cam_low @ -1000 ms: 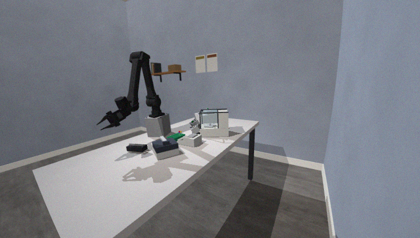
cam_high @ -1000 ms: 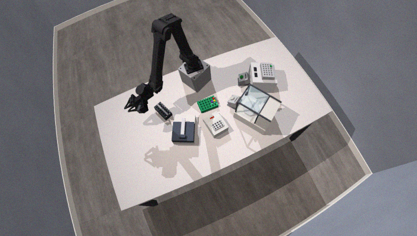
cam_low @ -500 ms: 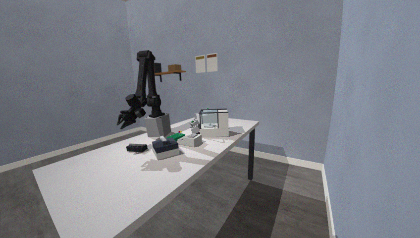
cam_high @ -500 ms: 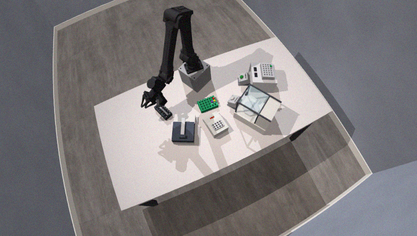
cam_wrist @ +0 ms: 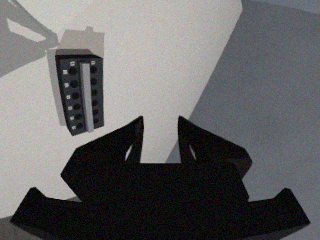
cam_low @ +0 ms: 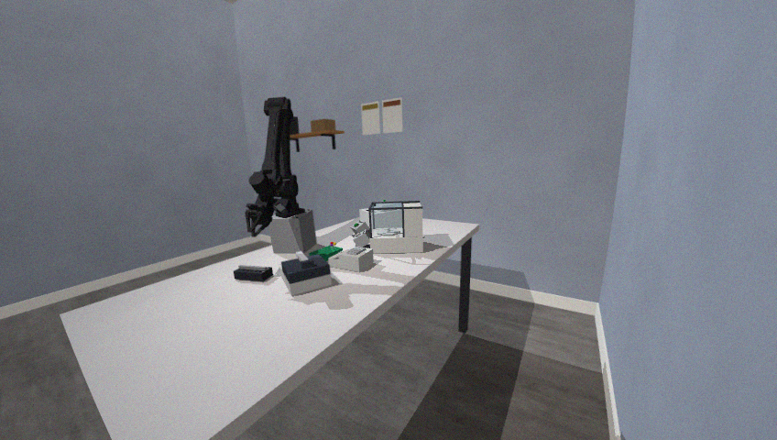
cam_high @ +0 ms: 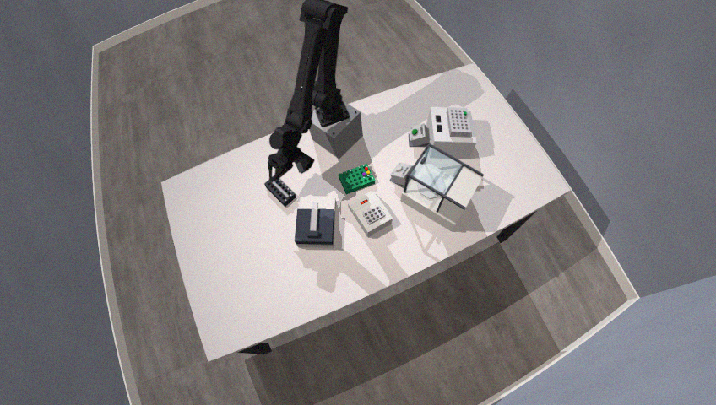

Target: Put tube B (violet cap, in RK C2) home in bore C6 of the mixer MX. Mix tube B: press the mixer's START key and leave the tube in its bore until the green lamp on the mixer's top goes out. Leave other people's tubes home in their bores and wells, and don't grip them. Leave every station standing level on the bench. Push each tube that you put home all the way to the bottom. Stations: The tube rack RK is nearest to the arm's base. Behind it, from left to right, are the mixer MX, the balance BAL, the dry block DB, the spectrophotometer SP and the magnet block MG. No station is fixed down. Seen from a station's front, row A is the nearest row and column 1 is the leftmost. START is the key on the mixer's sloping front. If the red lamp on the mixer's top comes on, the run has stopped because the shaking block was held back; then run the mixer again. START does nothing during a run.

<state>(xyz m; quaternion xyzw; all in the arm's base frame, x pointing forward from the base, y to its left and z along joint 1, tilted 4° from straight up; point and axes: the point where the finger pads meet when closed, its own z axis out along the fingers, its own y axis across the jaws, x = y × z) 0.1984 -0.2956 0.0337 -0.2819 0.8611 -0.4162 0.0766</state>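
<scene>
Now: the violet-capped tube B 40 mm ahead of my hand, 340 mm to the left of it and 160 mm below it. The rest, counted from my hand: green tube rack RK 30 mm ahead, 310 mm to the left, 170 mm below; then black magnet block MG 40 mm behind, 170 mm below; then red-capped tube 20 mm ahead, 360 mm to the left, 160 mm below.
</scene>
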